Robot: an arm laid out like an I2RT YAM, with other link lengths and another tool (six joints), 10 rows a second.
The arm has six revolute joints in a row. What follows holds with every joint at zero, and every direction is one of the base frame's. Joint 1 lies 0.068 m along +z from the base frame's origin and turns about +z. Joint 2 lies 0.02 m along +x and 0.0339 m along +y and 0.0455 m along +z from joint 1 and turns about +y. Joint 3 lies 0.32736 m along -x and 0.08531 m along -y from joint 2 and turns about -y. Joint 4 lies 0.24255 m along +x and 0.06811 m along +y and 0.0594 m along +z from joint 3 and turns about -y. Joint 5 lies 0.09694 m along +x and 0.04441 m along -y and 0.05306 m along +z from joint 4 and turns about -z. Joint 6 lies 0.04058 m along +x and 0.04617 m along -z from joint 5 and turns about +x. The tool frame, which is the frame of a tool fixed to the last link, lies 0.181 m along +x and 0.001 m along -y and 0.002 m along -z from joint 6; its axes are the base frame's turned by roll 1.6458, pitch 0.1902 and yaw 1.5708 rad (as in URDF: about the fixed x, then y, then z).
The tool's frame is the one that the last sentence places.
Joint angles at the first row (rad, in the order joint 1, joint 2, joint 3, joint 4, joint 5, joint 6):
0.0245, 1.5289, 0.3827, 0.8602, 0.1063, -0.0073
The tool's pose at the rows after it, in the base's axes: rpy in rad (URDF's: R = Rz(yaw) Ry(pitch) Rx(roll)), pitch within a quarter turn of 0, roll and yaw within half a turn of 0; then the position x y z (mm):
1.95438, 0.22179, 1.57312, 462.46, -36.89, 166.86
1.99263, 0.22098, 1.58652, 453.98, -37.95, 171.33
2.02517, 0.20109, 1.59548, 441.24, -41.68, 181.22
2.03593, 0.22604, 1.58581, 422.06, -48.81, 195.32
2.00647, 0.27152, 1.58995, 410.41, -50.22, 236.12
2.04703, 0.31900, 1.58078, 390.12, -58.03, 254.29
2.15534, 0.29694, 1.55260, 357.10, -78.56, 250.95
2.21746, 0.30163, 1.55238, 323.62, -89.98, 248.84
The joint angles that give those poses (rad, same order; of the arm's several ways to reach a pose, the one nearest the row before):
0.0245, 1.4677, 0.4080, 0.7577, 0.0881, -0.0148
0.0164, 1.3963, 0.4424, 0.6149, 0.0752, -0.0178
-0.0070, 1.3069, 0.4847, 0.4505, 0.0445, -0.0085
-0.0195, 1.2000, 0.5047, 0.3151, 0.0533, -0.0322
-0.0215, 1.0925, 0.5916, 0.1534, 0.0566, -0.0785
-0.0215, 1.0110, 0.6785, -0.0492, 0.0936, -0.1168
-0.0874, 0.9525, 0.7722, -0.3067, 0.0821, -0.1035
-0.1554, 0.8844, 0.8147, -0.4737, 0.0444, -0.1373

